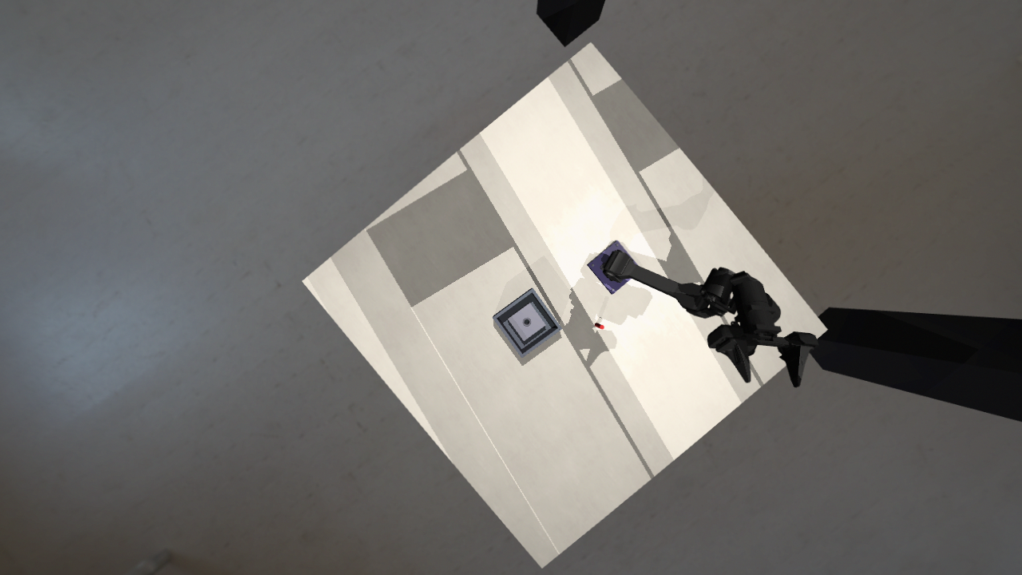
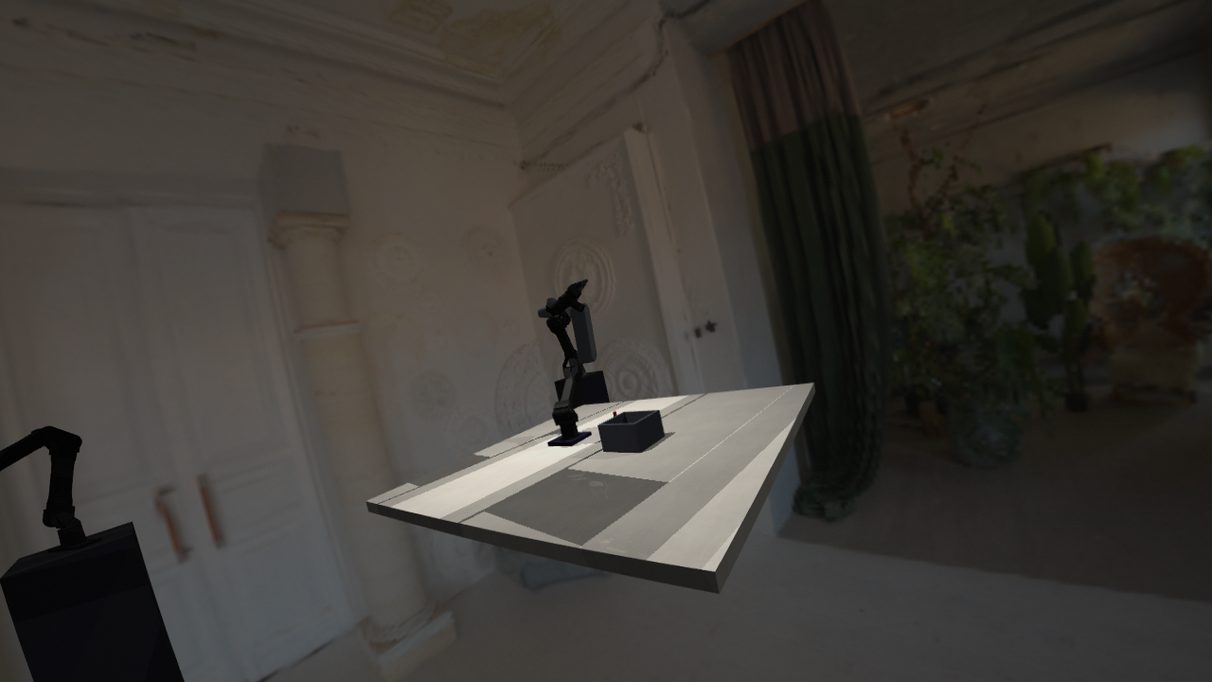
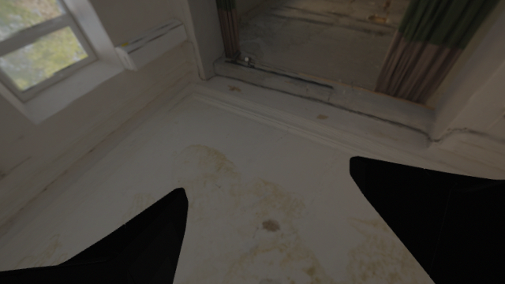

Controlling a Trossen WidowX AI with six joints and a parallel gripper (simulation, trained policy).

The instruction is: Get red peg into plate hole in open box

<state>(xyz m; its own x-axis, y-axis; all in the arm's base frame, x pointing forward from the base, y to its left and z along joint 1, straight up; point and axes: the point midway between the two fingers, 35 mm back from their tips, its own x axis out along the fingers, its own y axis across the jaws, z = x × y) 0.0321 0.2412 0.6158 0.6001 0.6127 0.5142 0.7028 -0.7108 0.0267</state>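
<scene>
The red peg is 110 mm ahead of my gripper tip, 150 mm to the right of it and 610 mm below it. Also, from my gripper tip: dark box: 280 mm ahead, 310 mm to the right, 620 mm below.
</scene>
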